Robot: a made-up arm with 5 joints.
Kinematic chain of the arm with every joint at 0, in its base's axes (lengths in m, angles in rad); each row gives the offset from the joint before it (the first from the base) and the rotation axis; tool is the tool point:
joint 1: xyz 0 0 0.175 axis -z
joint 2: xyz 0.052 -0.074 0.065 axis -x
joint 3: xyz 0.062 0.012 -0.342 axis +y
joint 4: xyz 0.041 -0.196 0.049 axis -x
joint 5: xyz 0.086 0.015 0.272 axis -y
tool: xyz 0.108 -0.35 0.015
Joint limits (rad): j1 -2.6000..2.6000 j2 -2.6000..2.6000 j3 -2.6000..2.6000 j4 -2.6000..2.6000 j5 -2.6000..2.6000
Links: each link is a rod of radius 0.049 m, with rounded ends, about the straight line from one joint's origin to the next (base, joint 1, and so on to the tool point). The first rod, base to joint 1, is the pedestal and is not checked.
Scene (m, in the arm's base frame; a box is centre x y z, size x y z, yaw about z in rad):
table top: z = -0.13
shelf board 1: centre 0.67 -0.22 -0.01 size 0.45 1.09 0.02 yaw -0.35
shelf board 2: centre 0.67 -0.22 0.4 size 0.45 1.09 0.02 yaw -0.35
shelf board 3: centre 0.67 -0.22 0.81 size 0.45 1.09 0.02 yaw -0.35
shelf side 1: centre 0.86 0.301 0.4 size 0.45 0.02 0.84 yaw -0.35
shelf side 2: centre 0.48 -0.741 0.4 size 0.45 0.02 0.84 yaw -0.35
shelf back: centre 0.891 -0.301 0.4 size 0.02 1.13 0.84 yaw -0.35
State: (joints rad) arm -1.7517 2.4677 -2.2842 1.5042 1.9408
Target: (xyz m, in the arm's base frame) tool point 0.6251 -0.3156 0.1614
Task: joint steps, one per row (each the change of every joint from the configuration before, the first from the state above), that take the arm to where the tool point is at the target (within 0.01 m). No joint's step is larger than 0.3 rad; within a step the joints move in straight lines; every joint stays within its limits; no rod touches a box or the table.
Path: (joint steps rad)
1: 0.2352 0.0661 0.2729 -0.1504 0.1591
2: 0.2353 0.0662 0.2730 -0.1503 0.1591
3: -0.2636 -0.2883 0.2538 0.1211 -0.2236
4: -0.2637 -0.2882 0.2537 0.1211 -0.2235
5: 0.0998 -0.0688 -0.2895 0.0279 0.0140
6: 0.0997 -0.0687 -0.2895 0.0279 0.0139
7: 0.0998 -0.0687 -0.2895 0.0280 0.0140
8: 0.0998 -0.0687 -0.2895 0.0279 0.0140

